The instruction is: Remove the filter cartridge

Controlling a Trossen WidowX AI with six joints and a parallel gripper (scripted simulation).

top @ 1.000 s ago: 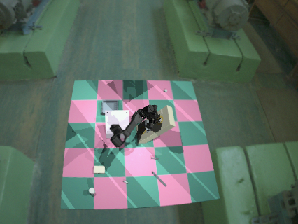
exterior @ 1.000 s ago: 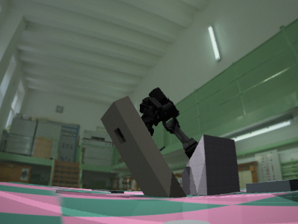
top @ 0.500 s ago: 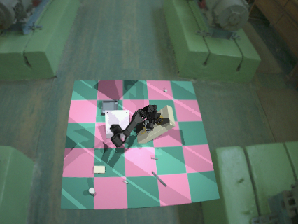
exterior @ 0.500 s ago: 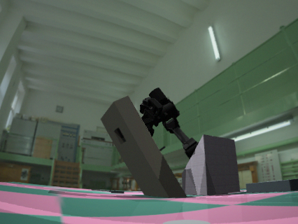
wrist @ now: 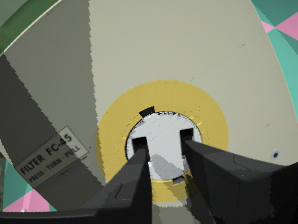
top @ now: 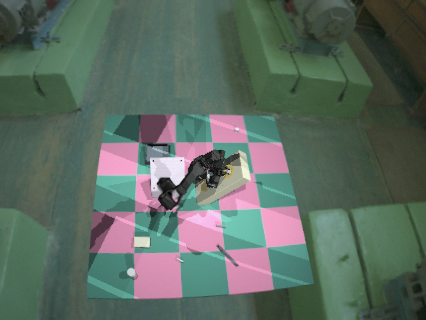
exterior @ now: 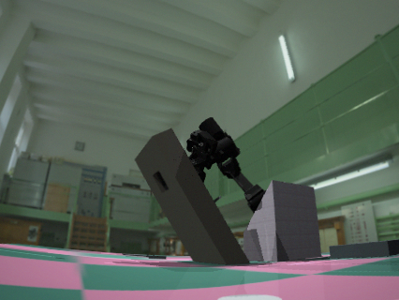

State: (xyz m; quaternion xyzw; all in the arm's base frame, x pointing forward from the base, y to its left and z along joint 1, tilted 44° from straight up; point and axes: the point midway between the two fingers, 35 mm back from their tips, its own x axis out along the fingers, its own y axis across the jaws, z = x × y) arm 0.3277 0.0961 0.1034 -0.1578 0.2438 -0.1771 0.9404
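Now: the round white cartridge 2 cm ahead of my gripper tip and 1 cm below it. Also, from my gripper tip: beige service panel (3 cm behind, 9 cm below); square tray (41 cm behind, 29 cm to the left, 23 cm below); cream block (50 cm behind, 32 cm to the right, 24 cm below).
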